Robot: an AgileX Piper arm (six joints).
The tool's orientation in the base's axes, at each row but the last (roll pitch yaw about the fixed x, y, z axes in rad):
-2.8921, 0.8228, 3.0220
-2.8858, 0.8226, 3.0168
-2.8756, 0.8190, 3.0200
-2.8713, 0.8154, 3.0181
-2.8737, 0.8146, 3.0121
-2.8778, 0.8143, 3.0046
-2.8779, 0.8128, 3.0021
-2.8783, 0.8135, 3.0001
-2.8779, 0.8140, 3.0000
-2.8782, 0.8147, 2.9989
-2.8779, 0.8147, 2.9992
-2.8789, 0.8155, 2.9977
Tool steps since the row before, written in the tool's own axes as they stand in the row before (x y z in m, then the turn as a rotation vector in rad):
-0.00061, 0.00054, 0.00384, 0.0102, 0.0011, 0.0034
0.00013, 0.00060, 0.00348, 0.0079, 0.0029, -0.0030
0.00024, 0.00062, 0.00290, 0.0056, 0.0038, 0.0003
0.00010, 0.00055, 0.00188, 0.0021, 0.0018, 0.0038
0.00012, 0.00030, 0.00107, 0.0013, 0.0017, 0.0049
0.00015, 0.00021, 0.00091, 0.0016, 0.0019, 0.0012
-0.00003, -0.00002, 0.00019, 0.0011, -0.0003, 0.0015
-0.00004, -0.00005, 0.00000, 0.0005, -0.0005, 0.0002
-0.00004, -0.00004, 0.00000, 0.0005, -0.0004, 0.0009
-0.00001, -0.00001, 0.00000, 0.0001, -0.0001, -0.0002
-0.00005, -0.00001, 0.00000, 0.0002, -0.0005, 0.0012
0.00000, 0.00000, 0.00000, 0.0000, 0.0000, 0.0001
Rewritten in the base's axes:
0.00317, -0.00081, -0.00217, -0.0043, 0.0007, -0.0099
0.00243, -0.00061, -0.00249, -0.0065, 0.0044, -0.0043
0.00196, -0.00041, -0.00220, -0.0024, 0.0039, -0.0050
0.00135, -0.00014, -0.00142, 0.0017, 0.0005, -0.0044
0.00072, -0.00009, -0.00085, 0.0029, 0.0000, -0.0045
0.00057, -0.00011, -0.00075, 0.0003, 0.0015, -0.0023
0.00014, -0.00009, -0.00010, 0.0001, -0.0007, -0.0017
0.00001, -0.00005, 0.00004, -0.0004, -0.0005, -0.0004
0.00001, -0.00004, 0.00004, 0.0001, -0.0006, -0.0009
0.00000, -0.00001, 0.00001, -0.0002, 0.0000, 0.0001
0.00003, -0.00001, 0.00004, 0.0005, -0.0009, -0.0009
0.00000, 0.00000, 0.00000, 0.0001, 0.0000, -0.0001

